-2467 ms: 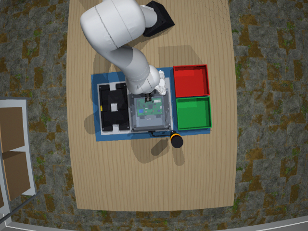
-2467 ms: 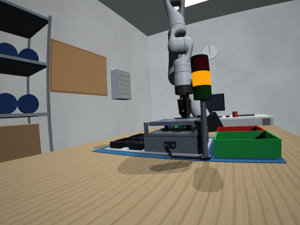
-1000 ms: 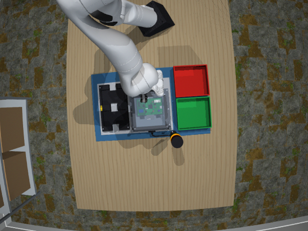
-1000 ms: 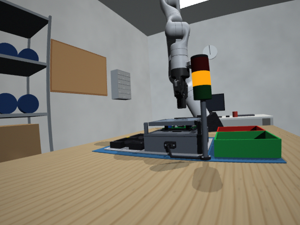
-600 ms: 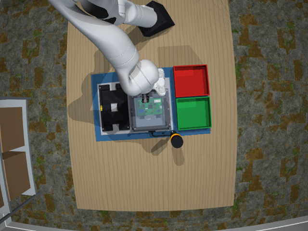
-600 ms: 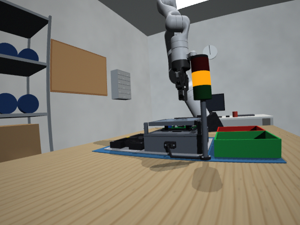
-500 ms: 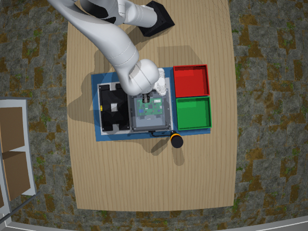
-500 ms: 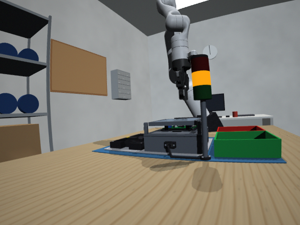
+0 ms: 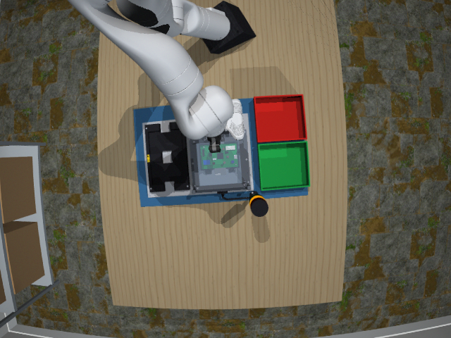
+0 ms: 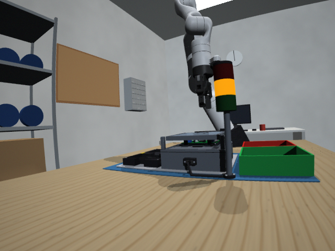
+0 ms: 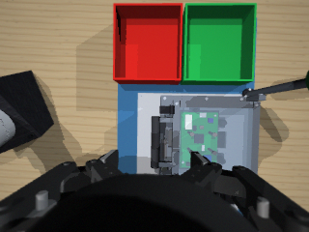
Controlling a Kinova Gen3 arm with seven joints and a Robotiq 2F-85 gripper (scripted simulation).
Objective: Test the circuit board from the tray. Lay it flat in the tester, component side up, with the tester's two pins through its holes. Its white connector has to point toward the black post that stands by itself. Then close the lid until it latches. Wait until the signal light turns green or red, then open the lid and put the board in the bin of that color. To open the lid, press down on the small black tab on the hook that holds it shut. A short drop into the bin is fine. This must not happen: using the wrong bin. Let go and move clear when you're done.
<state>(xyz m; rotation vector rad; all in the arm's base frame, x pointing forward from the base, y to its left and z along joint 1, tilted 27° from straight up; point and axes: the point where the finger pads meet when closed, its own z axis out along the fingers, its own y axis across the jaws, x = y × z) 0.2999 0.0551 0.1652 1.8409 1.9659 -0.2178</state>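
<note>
Now: the black hook 2 cm ahead of my hand, 6 cm to the left of it and 10 cm below it. Also, from my hand: green circuit board: 8 cm ahead, 12 cm below; clear lid: 9 cm ahead, 10 cm below; red bin: 3 cm behind, 20 cm to the left, 17 cm below.
</note>
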